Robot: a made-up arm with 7 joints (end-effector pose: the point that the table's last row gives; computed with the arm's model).
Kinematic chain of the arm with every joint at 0, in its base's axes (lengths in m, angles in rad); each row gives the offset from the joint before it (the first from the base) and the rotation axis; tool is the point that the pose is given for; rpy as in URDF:
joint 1: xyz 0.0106 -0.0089 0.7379 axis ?
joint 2: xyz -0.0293 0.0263 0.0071 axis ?
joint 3: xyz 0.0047 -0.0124 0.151 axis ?
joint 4: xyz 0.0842 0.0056 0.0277 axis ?
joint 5: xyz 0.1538 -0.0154 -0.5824 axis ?
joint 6: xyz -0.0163 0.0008 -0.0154 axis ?
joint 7: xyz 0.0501 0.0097 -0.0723 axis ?
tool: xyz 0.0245 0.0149 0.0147 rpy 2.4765 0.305 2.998
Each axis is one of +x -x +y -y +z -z.
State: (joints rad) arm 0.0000 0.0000 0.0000 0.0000 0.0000 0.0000 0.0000
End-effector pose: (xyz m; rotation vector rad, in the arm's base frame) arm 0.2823 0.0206 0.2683 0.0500 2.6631 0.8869
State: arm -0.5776 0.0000 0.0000 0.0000 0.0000 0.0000 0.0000
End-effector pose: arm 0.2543 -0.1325 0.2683 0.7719 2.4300 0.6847
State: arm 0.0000 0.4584 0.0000 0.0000 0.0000 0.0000 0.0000
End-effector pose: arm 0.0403 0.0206 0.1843 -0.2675 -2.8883 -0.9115
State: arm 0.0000 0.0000 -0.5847 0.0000 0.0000 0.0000 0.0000
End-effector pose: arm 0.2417 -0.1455 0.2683 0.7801 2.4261 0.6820
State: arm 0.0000 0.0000 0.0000 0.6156 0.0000 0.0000 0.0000
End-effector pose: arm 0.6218 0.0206 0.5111 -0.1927 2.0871 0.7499
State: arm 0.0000 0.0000 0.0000 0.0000 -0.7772 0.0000 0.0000
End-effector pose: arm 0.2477 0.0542 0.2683 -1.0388 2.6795 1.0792
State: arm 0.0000 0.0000 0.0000 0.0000 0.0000 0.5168 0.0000
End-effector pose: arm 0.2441 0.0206 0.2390 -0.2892 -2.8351 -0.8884
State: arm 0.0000 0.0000 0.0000 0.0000 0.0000 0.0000 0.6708
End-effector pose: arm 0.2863 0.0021 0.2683 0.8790 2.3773 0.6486
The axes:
joint 1: +z
joint 2: +y
joint 3: +z
joint 4: -y
joint 5: -z
joint 6: +y
joint 7: -z

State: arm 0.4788 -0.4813 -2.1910 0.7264 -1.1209 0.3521 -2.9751
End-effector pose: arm -0.0018 -0.5652 0.3764 2.0962 -1.2481 -0.5977
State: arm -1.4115 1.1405 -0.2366 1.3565 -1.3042 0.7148 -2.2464
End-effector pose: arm -0.1213 -0.4554 0.1517 1.3915 -1.0600 -1.5141
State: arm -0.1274 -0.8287 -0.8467 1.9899 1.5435 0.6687 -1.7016
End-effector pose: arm -0.2408 -0.4145 1.4760 -0.6345 0.2963 -0.4053
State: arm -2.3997 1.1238 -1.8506 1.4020 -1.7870 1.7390 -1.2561
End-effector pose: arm -0.4573 0.4573 1.0942 -1.0517 0.9605 -1.9849
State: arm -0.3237 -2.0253 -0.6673 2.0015 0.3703 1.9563 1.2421
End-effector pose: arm -0.7796 -0.1341 0.9925 0.4608 -0.0470 1.4423
